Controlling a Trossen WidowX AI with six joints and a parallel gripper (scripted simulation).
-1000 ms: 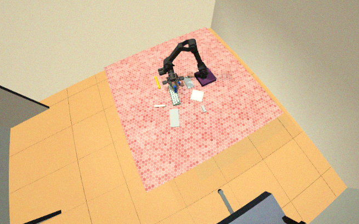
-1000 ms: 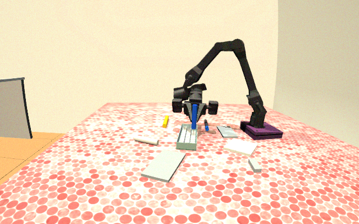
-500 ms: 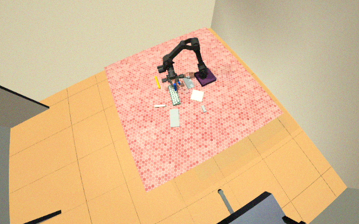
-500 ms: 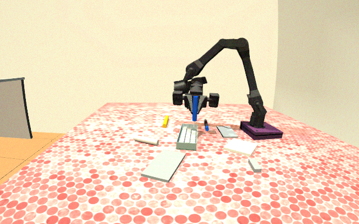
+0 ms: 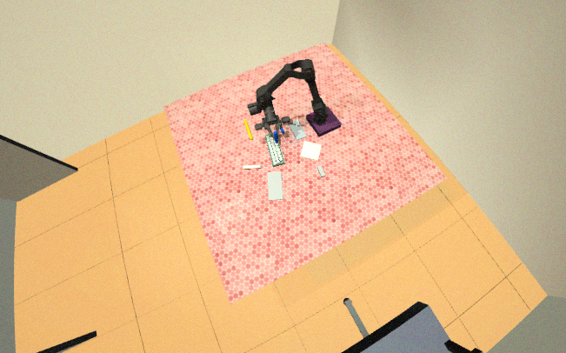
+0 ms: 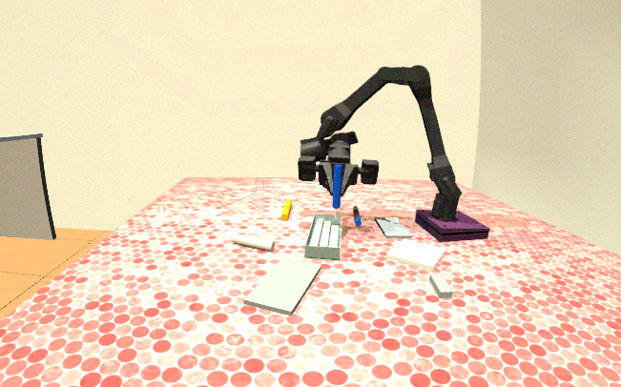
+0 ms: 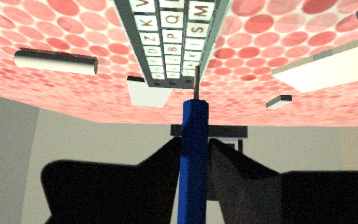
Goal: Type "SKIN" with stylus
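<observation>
My gripper tip is 100 mm to the left of the blue-and-black pen, 100 mm past it and 90 mm above it. The rest, counted from my gripper tip: white pad (140 mm behind, 130 mm to the left, 100 mm below); then stylus (10 mm below); then white cylinder (180 mm ahead, 90 mm below).
</observation>
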